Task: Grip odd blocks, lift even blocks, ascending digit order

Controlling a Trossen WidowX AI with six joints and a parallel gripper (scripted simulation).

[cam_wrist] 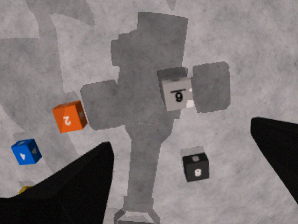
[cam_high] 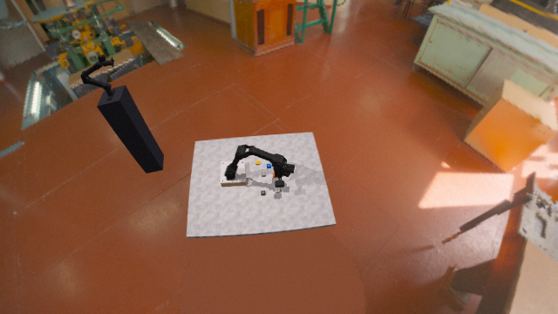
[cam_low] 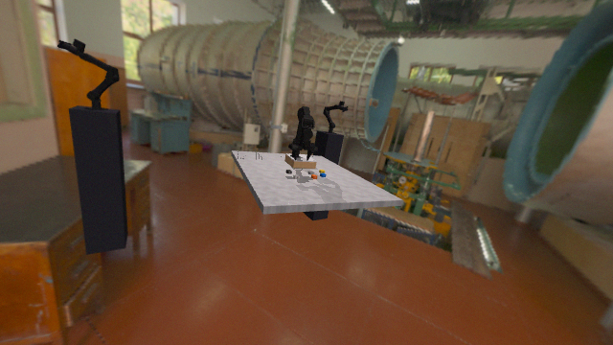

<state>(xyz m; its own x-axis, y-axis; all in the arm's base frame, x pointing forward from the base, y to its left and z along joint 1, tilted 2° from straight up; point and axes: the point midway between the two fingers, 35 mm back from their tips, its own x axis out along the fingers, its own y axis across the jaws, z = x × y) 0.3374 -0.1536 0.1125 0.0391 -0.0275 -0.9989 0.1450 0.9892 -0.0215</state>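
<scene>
My gripper tip is now 12 cm to the right of the orange block, 11 cm above it and 1 cm short of it. The rest, counted from my gripper tip: white block (11 cm below, 1 cm to the right, 1 cm behind); then black block (12 cm behind, 11 cm below, 1 cm to the right); then grey block (15 cm to the left, 11 cm below, 8 cm behind).
</scene>
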